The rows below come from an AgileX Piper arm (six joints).
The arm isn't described. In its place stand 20 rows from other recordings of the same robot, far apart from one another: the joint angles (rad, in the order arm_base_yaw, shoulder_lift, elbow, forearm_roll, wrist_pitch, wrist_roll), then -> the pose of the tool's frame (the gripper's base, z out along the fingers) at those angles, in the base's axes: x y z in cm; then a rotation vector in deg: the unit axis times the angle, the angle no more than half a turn.
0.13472 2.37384 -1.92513 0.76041 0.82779 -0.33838 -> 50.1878 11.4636 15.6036 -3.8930 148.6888 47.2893
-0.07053 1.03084 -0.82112 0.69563 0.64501 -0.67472 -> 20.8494 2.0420 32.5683 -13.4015 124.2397 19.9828
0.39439 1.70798 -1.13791 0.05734 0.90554 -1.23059 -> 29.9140 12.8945 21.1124 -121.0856 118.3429 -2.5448
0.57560 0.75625 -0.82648 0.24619 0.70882 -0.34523 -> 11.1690 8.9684 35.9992 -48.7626 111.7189 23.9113
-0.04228 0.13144 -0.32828 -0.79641 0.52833 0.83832 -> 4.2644 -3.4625 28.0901 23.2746 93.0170 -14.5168
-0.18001 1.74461 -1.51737 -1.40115 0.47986 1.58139 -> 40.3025 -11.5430 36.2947 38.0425 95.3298 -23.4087
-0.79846 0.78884 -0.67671 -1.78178 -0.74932 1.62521 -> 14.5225 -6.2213 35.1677 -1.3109 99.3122 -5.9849
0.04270 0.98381 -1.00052 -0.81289 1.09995 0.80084 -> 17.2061 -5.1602 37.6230 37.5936 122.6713 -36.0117
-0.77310 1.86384 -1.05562 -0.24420 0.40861 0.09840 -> 25.2260 -25.8344 15.1707 51.6988 148.7844 -22.5738
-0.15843 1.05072 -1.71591 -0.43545 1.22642 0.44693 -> 12.9301 -5.7248 53.8959 39.6153 106.8144 -18.5916
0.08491 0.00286 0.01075 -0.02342 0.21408 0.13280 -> 5.6103 0.4321 19.0048 1.4393 98.1497 8.0492
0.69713 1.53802 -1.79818 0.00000 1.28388 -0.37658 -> 23.8867 20.0026 43.9247 -73.6175 123.6931 7.5398
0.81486 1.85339 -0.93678 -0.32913 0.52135 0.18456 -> 23.2253 22.5003 12.6180 -71.0659 147.4152 -5.4536
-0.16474 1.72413 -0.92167 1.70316 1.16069 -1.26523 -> 32.8863 2.9187 23.2863 0.2404 113.9807 81.3842
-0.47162 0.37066 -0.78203 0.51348 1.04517 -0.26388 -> 4.7289 1.9287 36.2114 12.4058 114.4816 9.0871
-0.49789 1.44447 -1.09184 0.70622 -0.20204 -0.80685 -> 29.3181 -17.2852 35.3475 24.4673 95.0220 -32.3777
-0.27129 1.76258 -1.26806 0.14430 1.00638 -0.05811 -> 33.5572 -8.1862 22.4570 23.7570 168.0568 8.5385
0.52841 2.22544 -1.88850 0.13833 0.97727 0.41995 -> 41.0874 25.1906 19.7860 -4.1843 164.2944 22.3990
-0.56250 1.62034 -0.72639 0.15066 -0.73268 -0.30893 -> 27.6112 -18.4871 23.0090 22.0463 94.4114 -37.6542
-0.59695 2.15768 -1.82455 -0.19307 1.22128 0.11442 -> 36.0384 -26.4777 20.8068 56.5313 166.5362 -18.0021
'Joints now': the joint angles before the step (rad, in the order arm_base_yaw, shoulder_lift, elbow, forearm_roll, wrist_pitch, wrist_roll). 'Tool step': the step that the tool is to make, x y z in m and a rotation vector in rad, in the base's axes. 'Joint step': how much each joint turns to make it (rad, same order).
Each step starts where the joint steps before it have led.
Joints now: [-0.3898, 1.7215, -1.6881, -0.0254, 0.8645, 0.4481]
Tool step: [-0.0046, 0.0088, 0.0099, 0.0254, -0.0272, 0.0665]
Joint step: [-0.0001, -0.0272, -0.0001, 0.0921, 0.0131, -0.0835]
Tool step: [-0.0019, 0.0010, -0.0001, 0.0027, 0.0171, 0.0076]
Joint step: [0.0000, -0.0032, 0.0001, 0.0020, 0.0204, -0.0085]
